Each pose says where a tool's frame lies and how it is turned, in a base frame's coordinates. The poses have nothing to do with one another.
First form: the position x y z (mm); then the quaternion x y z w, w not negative.
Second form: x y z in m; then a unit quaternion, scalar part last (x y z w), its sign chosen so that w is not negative. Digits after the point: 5 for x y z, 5 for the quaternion.
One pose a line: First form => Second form
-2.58, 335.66, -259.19, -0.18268, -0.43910, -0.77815, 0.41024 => -0.00258, 0.33566, -0.25919, -0.18268, -0.43910, -0.77815, 0.41024
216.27, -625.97, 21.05, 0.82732, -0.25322, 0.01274, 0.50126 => 0.21627, -0.62597, 0.02105, 0.82732, -0.25322, 0.01274, 0.50126
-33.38, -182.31, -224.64, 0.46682, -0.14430, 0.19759, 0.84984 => -0.03338, -0.18231, -0.22464, 0.46682, -0.14430, 0.19759, 0.84984
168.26, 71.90, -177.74, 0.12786, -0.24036, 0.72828, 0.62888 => 0.16826, 0.07190, -0.17774, 0.12786, -0.24036, 0.72828, 0.62888
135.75, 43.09, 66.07, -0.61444, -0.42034, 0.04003, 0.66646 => 0.13575, 0.04309, 0.06607, -0.61444, -0.42034, 0.04003, 0.66646
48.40, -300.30, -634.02, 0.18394, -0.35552, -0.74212, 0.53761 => 0.04840, -0.30030, -0.63402, 0.18394, -0.35552, -0.74212, 0.53761
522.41, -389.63, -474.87, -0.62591, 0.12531, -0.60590, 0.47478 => 0.52241, -0.38963, -0.47487, -0.62591, 0.12531, -0.60590, 0.47478
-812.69, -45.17, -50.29, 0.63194, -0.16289, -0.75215, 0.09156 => -0.81269, -0.04517, -0.05029, 0.63194, -0.16289, -0.75215, 0.09156
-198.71, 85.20, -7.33, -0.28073, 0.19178, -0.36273, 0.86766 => -0.19871, 0.08520, -0.00733, -0.28073, 0.19178, -0.36273, 0.86766
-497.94, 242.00, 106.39, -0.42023, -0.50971, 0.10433, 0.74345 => -0.49794, 0.24200, 0.10639, -0.42023, -0.50971, 0.10433, 0.74345
